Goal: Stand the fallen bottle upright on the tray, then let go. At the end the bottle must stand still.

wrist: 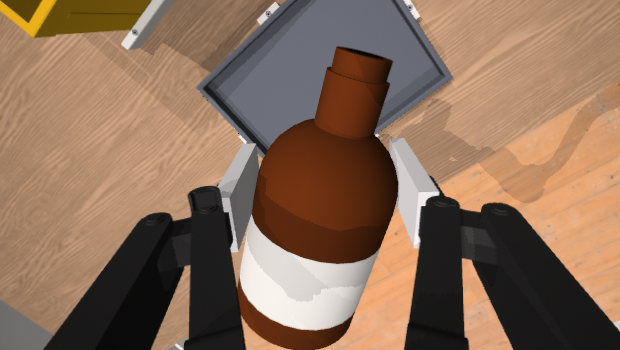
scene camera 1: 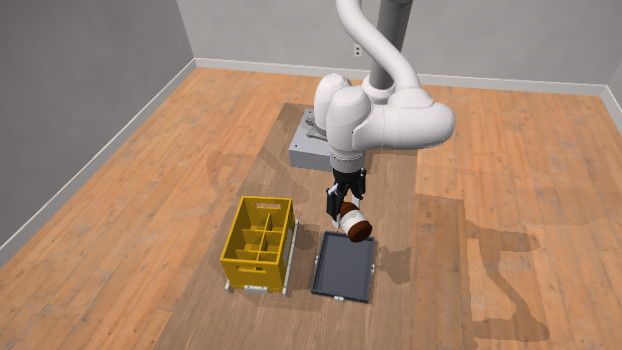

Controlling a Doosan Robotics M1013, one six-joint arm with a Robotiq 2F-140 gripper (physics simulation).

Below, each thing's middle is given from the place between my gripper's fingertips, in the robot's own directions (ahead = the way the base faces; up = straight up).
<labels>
I see my gripper 10 mm short of the brown bottle (scene camera 1: 355, 225), 20 mm to the right of it and 20 mm below it. Also, from my hand: yellow crate (scene camera 1: 256, 253) (70 mm ahead, 290 mm to the right, 190 mm below); then dark grey tray (scene camera 1: 343, 269) (260 mm below).
</labels>
